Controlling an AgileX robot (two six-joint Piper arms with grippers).
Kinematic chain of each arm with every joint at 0, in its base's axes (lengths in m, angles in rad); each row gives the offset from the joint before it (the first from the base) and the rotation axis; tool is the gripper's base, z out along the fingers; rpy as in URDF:
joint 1: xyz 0 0 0.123 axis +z
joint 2: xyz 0 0 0 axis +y
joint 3: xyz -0.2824 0 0.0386 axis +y
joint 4: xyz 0.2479 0 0.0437 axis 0.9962 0 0.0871
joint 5: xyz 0 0 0 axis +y
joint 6: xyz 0.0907 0 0.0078 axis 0.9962 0 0.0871
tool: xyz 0 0 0 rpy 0 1.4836 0
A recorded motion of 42 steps. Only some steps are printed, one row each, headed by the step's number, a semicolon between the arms.
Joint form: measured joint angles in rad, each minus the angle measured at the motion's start. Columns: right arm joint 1, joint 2, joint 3, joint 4, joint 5, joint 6; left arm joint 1, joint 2, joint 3, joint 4, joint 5, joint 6.
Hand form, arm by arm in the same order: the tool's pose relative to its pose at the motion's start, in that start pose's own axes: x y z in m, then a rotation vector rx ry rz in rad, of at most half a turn. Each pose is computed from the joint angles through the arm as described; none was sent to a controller.
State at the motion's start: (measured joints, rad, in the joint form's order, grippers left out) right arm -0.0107 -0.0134 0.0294 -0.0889 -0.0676 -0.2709; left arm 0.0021 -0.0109 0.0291 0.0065 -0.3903 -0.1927
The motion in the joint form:
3: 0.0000 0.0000 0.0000 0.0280 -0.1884 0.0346; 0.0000 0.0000 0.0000 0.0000 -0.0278 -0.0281
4: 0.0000 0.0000 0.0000 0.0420 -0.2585 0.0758; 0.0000 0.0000 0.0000 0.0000 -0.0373 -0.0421
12: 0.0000 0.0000 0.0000 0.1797 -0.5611 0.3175; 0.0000 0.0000 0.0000 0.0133 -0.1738 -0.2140
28: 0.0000 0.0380 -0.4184 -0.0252 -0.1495 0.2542; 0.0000 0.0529 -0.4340 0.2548 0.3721 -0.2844
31: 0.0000 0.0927 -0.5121 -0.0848 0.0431 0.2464; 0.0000 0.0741 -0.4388 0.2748 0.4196 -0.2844
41: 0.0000 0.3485 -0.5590 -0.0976 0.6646 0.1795; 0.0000 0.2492 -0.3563 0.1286 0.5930 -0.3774
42: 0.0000 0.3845 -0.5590 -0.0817 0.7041 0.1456; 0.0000 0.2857 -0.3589 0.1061 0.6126 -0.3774
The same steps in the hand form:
3: -0.0162 -0.0052 -0.0016 0.0516 -0.1813 0.0622; -0.0025 -0.0005 0.0000 0.0057 -0.0272 -0.0281
4: -0.0221 -0.0074 -0.0030 0.0677 -0.2497 0.1167; -0.0033 -0.0007 -0.0001 0.0079 -0.0365 -0.0421
12: -0.0433 -0.0219 -0.0139 0.1254 -0.5539 0.4801; -0.0153 -0.0036 -0.0014 0.0573 -0.1645 -0.2016
28: -0.1405 -0.0508 -0.0292 0.1103 -0.5185 0.2180; -0.1060 -0.0201 0.0193 0.0039 -0.0078 -0.0291
31: -0.1504 -0.0566 -0.0222 0.1053 -0.3616 0.1576; -0.1013 -0.0181 0.0231 -0.0206 0.0507 -0.0091
41: -0.0929 -0.0458 0.0256 -0.0292 0.4577 0.0895; -0.0374 -0.0042 0.0422 -0.1767 0.4529 -0.2401
42: -0.0867 -0.0432 0.0303 -0.0603 0.5291 0.0695; -0.0317 -0.0033 0.0458 -0.1968 0.5031 -0.2609

